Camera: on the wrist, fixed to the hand. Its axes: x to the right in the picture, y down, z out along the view.
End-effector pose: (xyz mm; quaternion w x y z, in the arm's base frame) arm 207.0 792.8 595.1 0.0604 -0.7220 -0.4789 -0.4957
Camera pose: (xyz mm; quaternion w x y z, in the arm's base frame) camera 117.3 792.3 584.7 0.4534 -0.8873 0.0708 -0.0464
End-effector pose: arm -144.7 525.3 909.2 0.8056 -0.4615 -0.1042 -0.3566
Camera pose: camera -210.4 464.4 920.6 0.8589 -0.2676 0.0275 0.4359
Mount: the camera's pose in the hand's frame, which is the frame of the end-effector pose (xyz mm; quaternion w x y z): -12.8 -71.2 -54.1 0.6571 0.2164 -0.1849 0.6980
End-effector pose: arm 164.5 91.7 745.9 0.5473 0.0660 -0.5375 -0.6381
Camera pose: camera 161.2 55.7 663.1 0.6914 -0.3314 -0.6385 0.0668
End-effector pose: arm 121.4 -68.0 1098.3 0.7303 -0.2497 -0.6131 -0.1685
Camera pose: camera 123.5 -158.0 1090.3 0.5382 -0.4651 -0.4001 0.5779
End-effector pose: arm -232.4 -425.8 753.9 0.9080 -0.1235 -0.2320 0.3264
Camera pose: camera -175.8 -491.9 729.7 0.3526 0.0138 -0.1635 0.9213
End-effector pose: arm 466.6 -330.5 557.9 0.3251 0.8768 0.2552 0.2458
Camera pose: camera 404.2 -267.3 541.1 0.1005 -0.8701 0.4512 -0.1711
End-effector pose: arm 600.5 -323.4 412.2 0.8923 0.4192 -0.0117 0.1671
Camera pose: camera 603.9 -328.6 322.1 0.3768 0.4913 -0.4291 0.6577
